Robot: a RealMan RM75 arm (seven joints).
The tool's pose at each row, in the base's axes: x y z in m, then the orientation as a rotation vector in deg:
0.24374 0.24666 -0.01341 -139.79 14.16 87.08
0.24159 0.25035 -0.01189 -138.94 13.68 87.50
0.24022 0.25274 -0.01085 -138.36 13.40 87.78
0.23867 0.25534 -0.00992 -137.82 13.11 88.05
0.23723 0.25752 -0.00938 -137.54 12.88 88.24
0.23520 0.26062 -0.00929 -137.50 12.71 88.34
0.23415 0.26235 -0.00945 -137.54 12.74 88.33
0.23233 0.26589 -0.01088 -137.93 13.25 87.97
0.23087 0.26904 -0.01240 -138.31 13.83 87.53
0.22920 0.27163 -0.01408 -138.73 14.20 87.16
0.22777 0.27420 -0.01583 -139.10 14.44 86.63
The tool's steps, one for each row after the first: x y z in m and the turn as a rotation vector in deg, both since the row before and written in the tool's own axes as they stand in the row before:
-0.00234 -0.00311 0.00232 0.29 -0.63 -0.45
-0.00153 -0.00203 0.00149 0.21 -0.43 -0.28
-0.00148 -0.00217 0.00177 0.18 -0.41 -0.27
-0.00106 -0.00175 0.00171 0.05 -0.25 -0.17
-0.00087 -0.00239 0.00270 -0.07 -0.09 -0.08
-0.00026 -0.00133 0.00151 -0.02 0.03 0.03
0.00061 -0.00264 0.00325 0.04 0.41 0.32
0.00080 -0.00236 0.00285 0.10 0.46 0.33
0.00082 -0.00175 0.00293 -0.03 0.42 0.25
0.00095 -0.00179 0.00276 0.04 0.47 0.09

